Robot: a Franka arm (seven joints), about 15 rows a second.
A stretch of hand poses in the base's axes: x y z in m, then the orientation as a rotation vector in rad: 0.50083, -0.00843, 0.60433, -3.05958, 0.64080, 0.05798; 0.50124, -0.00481, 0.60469, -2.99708, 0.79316, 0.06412; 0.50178, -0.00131, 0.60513, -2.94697, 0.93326, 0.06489; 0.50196, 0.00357, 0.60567, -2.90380, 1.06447, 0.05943; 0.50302, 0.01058, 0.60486, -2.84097, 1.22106, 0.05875; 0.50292, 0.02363, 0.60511, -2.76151, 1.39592, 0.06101; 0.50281, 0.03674, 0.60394, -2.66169, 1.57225, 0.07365; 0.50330, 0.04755, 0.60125, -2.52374, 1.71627, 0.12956; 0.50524, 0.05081, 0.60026, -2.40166, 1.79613, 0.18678; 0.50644, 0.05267, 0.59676, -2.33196, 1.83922, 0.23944; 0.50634, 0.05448, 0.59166, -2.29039, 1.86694, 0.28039; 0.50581, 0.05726, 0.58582, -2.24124, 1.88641, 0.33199; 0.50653, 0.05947, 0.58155, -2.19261, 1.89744, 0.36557; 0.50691, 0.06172, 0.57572, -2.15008, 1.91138, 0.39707; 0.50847, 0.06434, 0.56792, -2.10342, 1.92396, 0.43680; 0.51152, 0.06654, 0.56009, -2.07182, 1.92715, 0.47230; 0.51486, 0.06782, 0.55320, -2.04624, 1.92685, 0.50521
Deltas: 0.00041, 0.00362, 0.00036, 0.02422, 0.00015, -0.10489; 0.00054, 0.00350, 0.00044, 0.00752, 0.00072, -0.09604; 0.00018, 0.00488, 0.00054, -0.00350, -0.00024, -0.08932; 0.00106, 0.00701, -0.00081, -0.00065, 0.00264, -0.10905; -0.00010, 0.01305, 0.00025, -0.00217, 0.00587, -0.12401; -0.00011, 0.01311, -0.00117, 0.00526, 0.01006, -0.13076; 0.00049, 0.01081, -0.00269, 0.05035, 0.01721, -0.12700; 0.00194, 0.00326, -0.00099, 0.06271, 0.00985, -0.08973; 0.00120, 0.00186, -0.00350, 0.04164, 0.01858, -0.04989; -0.00010, 0.00181, -0.00510, 0.02616, 0.01850, -0.03033; -0.00053, 0.00278, -0.00584, 0.03797, 0.01923, -0.02966; 0.00072, 0.00221, -0.00427, 0.03511, 0.00640, -0.02724; 0.00038, 0.00225, -0.00583, 0.02871, 0.00963, -0.02566; 0.00156, 0.00262, -0.00780, 0.03424, 0.01324, -0.02664; 0.00305, 0.00220, -0.00783, 0.02879, 0.01206, -0.01498; 0.00334, 0.00128, -0.00689, 0.02612, 0.01129, -0.01049
